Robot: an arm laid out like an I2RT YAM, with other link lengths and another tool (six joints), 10 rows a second.
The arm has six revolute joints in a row. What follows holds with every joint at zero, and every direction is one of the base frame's.
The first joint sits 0.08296 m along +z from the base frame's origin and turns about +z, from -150 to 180 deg.
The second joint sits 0.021 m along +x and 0.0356 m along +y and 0.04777 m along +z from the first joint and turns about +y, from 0 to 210 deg.
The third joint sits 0.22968 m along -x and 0.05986 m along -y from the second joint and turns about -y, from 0 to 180 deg.
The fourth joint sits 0.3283 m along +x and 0.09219 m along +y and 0.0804 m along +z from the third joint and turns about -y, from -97 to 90 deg.
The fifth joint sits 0.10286 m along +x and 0.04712 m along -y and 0.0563 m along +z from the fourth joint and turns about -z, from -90 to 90 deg.
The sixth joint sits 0.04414 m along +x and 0.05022 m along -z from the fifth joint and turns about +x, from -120 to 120 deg.
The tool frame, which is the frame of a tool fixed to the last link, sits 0.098 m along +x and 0.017 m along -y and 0.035 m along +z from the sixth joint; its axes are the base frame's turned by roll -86.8, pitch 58.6 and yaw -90 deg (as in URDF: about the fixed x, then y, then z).
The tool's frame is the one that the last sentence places.
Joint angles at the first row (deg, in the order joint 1, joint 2, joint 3, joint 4, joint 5, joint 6):
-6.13 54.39 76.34 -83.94 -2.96 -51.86
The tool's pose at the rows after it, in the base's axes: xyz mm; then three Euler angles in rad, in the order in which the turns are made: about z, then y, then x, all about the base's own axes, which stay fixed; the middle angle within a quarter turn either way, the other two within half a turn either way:
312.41, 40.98, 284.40, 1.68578, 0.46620, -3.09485
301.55, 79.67, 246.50, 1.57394, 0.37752, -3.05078
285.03, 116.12, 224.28, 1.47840, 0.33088, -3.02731
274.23, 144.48, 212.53, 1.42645, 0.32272, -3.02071
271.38, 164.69, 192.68, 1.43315, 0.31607, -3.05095
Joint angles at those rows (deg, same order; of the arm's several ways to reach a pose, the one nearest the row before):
-0.84 54.35 71.61 -83.75 -3.16 -51.72
6.72 54.04 66.11 -83.13 -2.79 -50.39
14.70 53.01 62.21 -82.37 -1.85 -47.96
21.56 52.64 59.99 -80.75 -0.21 -44.27
27.09 54.08 57.65 -78.13 2.66 -39.00

